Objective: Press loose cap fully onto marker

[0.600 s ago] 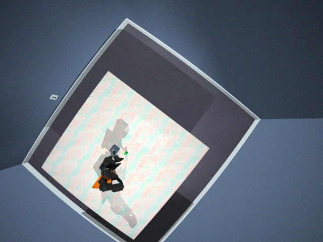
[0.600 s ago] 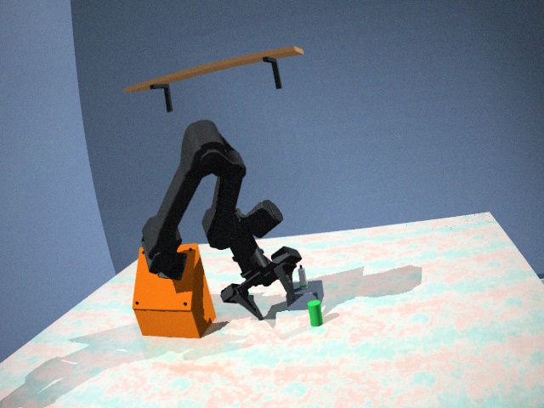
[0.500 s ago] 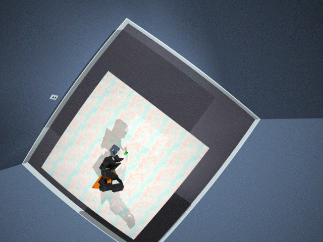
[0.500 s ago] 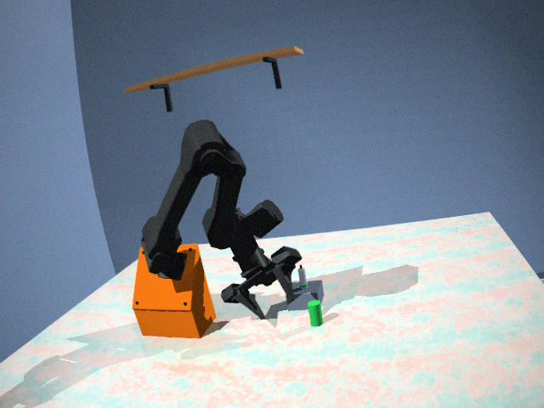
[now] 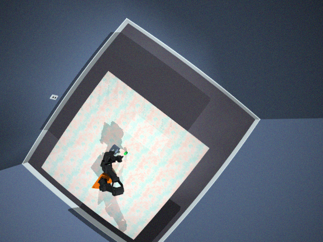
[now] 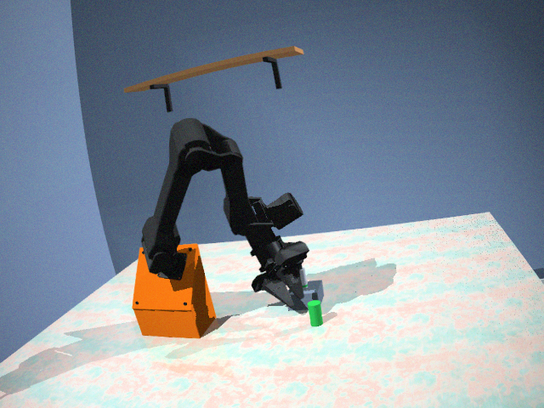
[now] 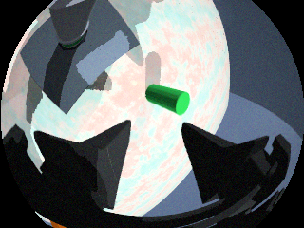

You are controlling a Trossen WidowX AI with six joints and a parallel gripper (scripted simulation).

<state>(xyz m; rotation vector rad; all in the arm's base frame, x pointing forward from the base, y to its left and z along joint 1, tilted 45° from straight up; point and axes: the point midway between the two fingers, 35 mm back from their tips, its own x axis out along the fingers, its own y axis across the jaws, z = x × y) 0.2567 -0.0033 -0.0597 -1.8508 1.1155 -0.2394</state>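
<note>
Right now my gripper tip is 4 cm short of the green cap, 2 cm above it and 1 cm to the left of it. Also, from my gripper tip: grey holder block (10 cm to the left, 3 cm below, 2 cm behind).
</note>
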